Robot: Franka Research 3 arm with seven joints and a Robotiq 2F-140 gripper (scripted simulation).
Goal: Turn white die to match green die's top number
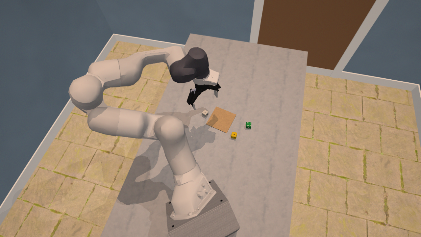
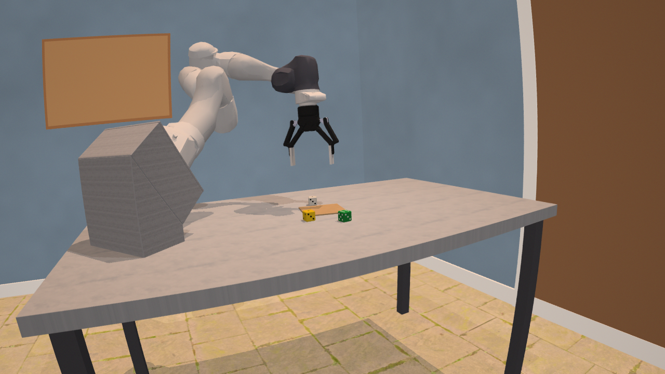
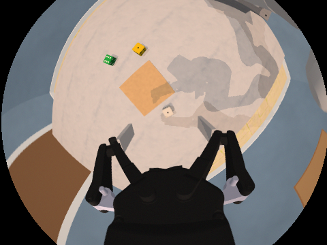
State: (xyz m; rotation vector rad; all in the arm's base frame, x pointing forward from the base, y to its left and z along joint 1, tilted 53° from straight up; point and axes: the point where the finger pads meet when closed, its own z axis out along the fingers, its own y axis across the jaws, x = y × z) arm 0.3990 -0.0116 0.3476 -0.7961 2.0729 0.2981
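My hand is 140 mm above the white die and 10 mm to the right of it. Also, from my hand: mat 150 mm below, 100 mm to the right, 10 mm ahead; then yellow die 210 mm to the right, 140 mm below, 70 mm behind; then green die 260 mm to the right, 140 mm below, 30 mm ahead.
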